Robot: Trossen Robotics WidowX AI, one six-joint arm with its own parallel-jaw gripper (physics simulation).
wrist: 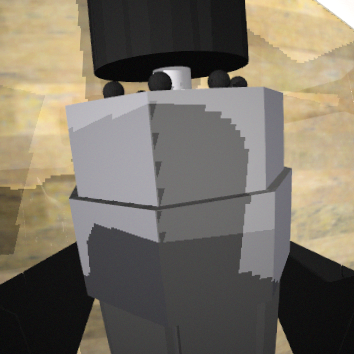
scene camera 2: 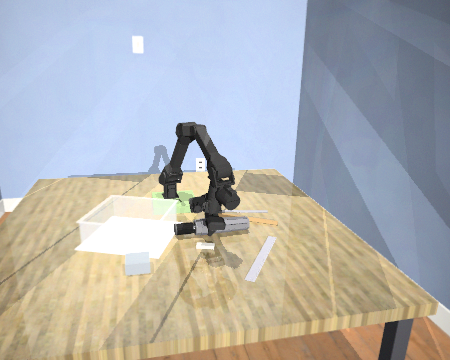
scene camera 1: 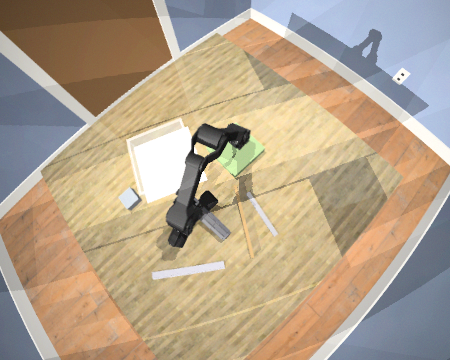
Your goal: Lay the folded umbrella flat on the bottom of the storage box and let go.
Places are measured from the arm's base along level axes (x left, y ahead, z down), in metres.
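Where they show: gripper, fingertip midpoint: (wrist: 179,243) (scene camera 2: 208,230) (scene camera 1: 200,210); arm's base, origin of the base link: (scene camera 2: 170,195) (scene camera 1: 238,141).
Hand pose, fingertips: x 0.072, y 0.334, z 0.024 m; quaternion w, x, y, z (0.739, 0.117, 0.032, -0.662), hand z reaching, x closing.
Each offset is from my fingertips to the top centre of the thing.
The folded umbrella @(dx +0.015, dy +0.003, dz -0.048 m) (scene camera 1: 214,225) (scene camera 2: 235,224) (wrist: 175,150), grey with a black handle, lies on the table beside the storage box. My gripper (scene camera 2: 215,226) (wrist: 179,243) is shut on its grey body. In the wrist view one black finger is against each side, and the handle points away at the top. In scene camera 1 the arm hides the fingers and part of the umbrella. The storage box @(dx -0.265, dy -0.063, dz -0.088 m) (scene camera 1: 155,130) (scene camera 2: 145,204) has pale walls and a bright white bottom. In scene camera 2 the handle end is close to its right side.
A grey block @(dx -0.275, dy +0.168, dz -0.027 m) (scene camera 1: 129,198) (scene camera 2: 137,263) is near the box. A green block (scene camera 1: 245,159) (scene camera 2: 160,201) is by the arm's base. An orange stick @(dx +0.161, dy -0.082, dz -0.003 m) (scene camera 1: 246,230), a thin pale strip @(dx +0.199, dy -0.151, dz +0.007 m) (scene camera 1: 262,214) and a wider pale strip @(dx +0.118, dy +0.219, dz +0.007 m) (scene camera 1: 188,270) (scene camera 2: 261,259) lie around the umbrella. A small white block @(dx -0.041, dy +0.104, dz -0.003 m) (scene camera 2: 205,246) is near it.
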